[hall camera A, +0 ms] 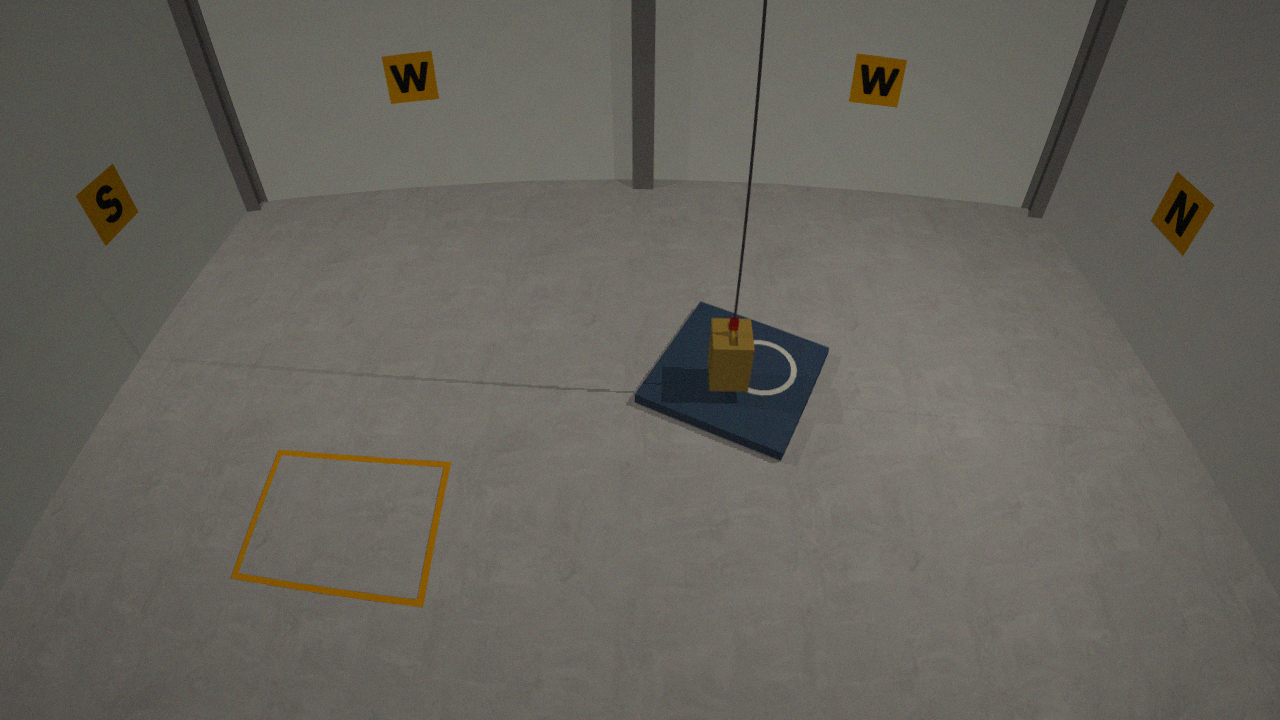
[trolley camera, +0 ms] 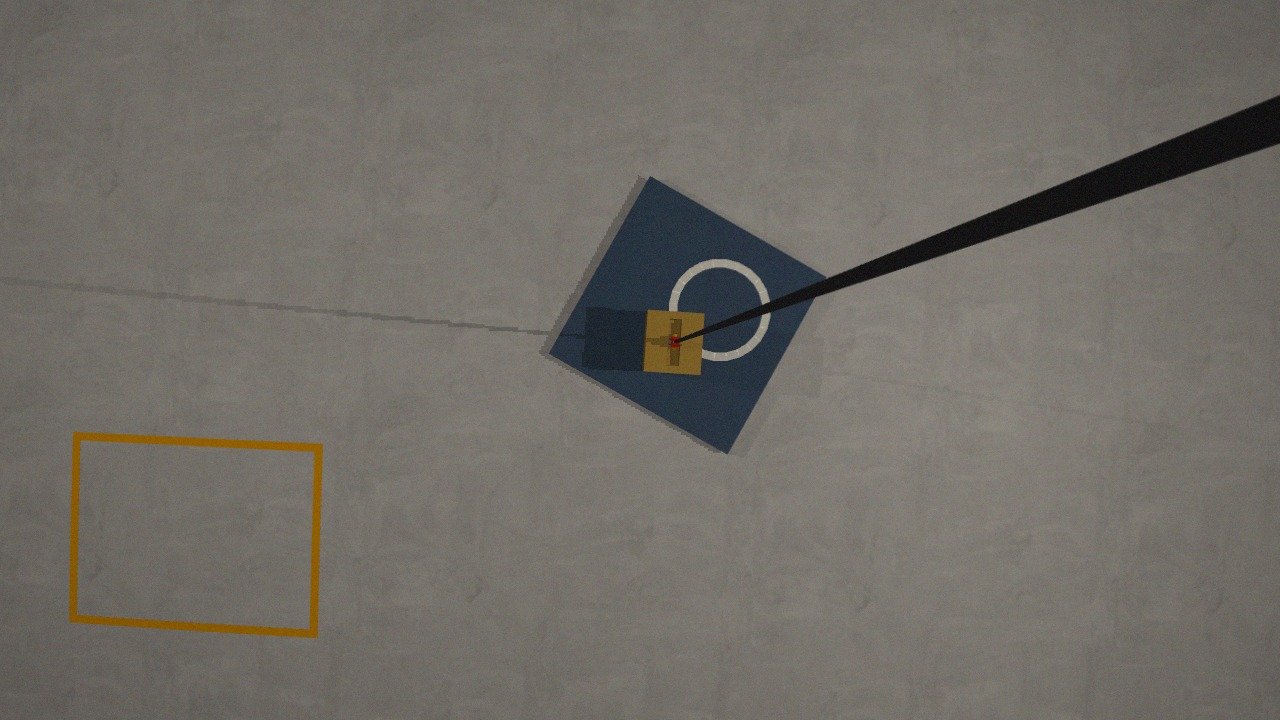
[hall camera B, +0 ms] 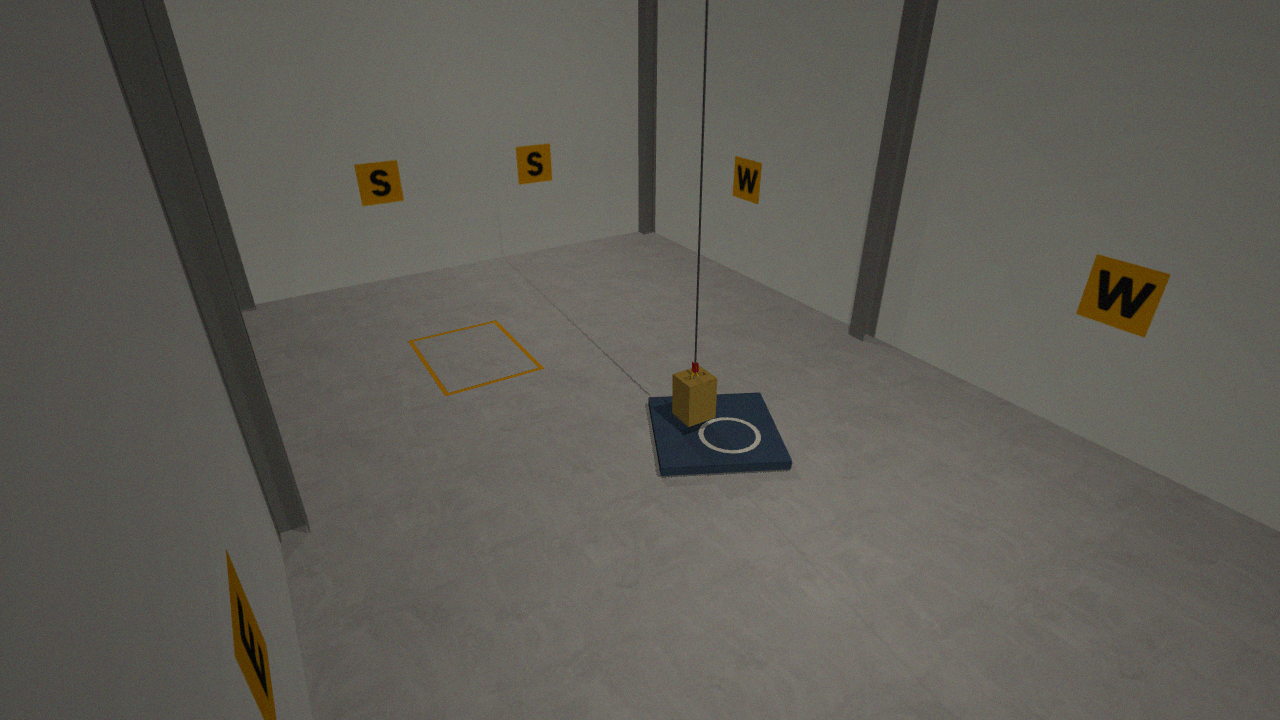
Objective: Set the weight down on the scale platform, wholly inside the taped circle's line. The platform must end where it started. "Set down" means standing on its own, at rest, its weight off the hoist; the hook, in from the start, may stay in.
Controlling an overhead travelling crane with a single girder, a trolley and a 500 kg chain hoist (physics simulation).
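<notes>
The yellow block-shaped weight [hall camera A: 730,368] [hall camera B: 693,400] [trolley camera: 691,358] hangs upright, apparently a little above the blue scale platform [hall camera A: 751,428] [hall camera B: 677,458] [trolley camera: 644,237]; its shadow lies on the platform, to its left in the trolley view. The white taped circle [hall camera A: 793,370] [hall camera B: 759,436] [trolley camera: 719,263] shows to the weight's right. The weight covers the circle's left part in hall camera A and its lower-left part in the trolley view. My gripper, the red hook [hall camera A: 733,324] [hall camera B: 695,367] [trolley camera: 674,341], is in the weight's top bar, with the line running up from it.
A yellow-orange taped rectangle [hall camera A: 435,534] [hall camera B: 429,368] [trolley camera: 317,537] is on the floor, on the S side of the platform. Grey columns [hall camera A: 643,98] [hall camera B: 886,179] stand along the walls, which carry letter signs, such as a W sign [hall camera A: 410,77] [hall camera B: 1122,295].
</notes>
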